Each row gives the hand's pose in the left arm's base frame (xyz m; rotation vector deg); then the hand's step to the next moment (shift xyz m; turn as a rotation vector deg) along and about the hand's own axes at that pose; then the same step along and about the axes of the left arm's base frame.
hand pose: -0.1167 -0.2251 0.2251 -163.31 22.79 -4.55
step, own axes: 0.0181 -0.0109 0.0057 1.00 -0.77 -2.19
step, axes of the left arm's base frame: 0.0208 0.0065 -0.0023 0.97 -0.11 2.33
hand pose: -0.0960 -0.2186 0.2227 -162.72 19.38 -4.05
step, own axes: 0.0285 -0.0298 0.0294 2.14 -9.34 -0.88
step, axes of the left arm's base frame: 0.0367 0.0290 -0.0194 4.09 7.97 3.50
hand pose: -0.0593 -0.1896 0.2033 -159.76 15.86 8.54
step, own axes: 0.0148 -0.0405 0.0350 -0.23 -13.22 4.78
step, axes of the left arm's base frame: 0.0204 0.0467 -0.0220 2.19 13.89 -0.26
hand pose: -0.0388 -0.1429 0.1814 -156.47 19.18 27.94
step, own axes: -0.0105 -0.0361 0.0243 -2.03 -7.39 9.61
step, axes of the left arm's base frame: -0.0063 0.0438 -0.0070 -2.52 10.67 -5.55
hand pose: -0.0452 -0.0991 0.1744 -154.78 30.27 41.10
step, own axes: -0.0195 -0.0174 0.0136 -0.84 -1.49 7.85
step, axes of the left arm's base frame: -0.0141 0.0258 0.0021 -3.31 4.45 -5.81
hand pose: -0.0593 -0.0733 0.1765 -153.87 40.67 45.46
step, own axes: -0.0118 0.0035 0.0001 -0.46 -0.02 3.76
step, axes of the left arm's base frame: -0.0105 0.0016 0.0062 -1.99 1.57 -2.82
